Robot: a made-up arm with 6 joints. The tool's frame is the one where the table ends. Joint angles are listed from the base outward.
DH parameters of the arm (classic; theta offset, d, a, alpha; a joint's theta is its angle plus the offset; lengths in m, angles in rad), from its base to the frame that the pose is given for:
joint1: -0.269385 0 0.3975 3.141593
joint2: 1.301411 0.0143 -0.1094 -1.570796
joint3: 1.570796 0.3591 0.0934 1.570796
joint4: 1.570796 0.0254 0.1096 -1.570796
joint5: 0 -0.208 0.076 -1.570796
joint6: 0 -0.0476 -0.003 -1.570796
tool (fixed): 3.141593 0.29 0 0
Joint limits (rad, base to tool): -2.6..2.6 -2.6..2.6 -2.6..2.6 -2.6..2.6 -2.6..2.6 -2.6..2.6
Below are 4 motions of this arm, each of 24 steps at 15 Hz.
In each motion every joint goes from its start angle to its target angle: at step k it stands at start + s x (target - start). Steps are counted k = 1, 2, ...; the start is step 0. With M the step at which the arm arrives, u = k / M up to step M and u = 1 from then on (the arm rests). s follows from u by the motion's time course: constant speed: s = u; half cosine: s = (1 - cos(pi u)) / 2; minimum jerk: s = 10 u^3 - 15 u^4 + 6 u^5.
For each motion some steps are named. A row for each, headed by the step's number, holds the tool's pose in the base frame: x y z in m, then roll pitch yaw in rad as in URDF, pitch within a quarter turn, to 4 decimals.
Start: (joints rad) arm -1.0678 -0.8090 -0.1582 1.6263 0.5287 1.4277
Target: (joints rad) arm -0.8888 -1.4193 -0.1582 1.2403 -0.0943 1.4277
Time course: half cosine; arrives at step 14
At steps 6, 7, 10, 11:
6: -0.4750 -0.4586 0.1587 0.4436 -0.0359 0.0015
7: -0.4542 -0.4968 0.1775 0.3732 0.0026 0.1051
10: -0.3807 -0.5893 0.2239 0.1816 0.1139 0.3968
11: -0.3594 -0.6092 0.2341 0.1343 0.1429 0.4712

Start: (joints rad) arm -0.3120 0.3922 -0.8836 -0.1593 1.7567 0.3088
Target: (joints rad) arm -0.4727 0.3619 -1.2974 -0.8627 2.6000 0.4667
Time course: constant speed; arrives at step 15
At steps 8, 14, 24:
8: -0.1761 -0.3683 0.2258 -1.3849 0.7566 2.7773
14: -0.1075 -0.4425 0.1315 -1.5442 0.4245 2.7430
24: -0.0943 -0.4516 0.1167 -1.5573 0.3740 2.7538

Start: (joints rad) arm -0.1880 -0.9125 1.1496 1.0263 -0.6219 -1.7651
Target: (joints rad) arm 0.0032 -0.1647 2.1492 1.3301 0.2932 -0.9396
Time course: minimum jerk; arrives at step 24
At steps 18, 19, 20, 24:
18: -0.4015 -0.3840 0.0978 -1.4101 0.2405 2.5813
19: -0.4088 -0.3634 0.0953 -1.4167 0.2506 2.5421
20: -0.4140 -0.3478 0.0937 -1.4215 0.2576 2.5128
24: -0.4198 -0.3285 0.0919 -1.4272 0.2654 2.4769

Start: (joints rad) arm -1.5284 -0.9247 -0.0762 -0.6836 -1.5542 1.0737
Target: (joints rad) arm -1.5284 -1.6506 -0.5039 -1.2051 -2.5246 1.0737
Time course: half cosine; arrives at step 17
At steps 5, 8, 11, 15, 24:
5: -0.1627 -0.1244 0.4090 0.8510 0.4990 2.0001
8: -0.2126 -0.1949 0.4263 0.6535 0.2491 2.3018
11: -0.2328 -0.2920 0.4331 0.3990 0.0150 2.6460
15: -0.2146 -0.3850 0.4224 0.1227 -0.1570 2.9901
24: -0.2092 -0.3972 0.4194 0.0807 -0.1770 3.0405

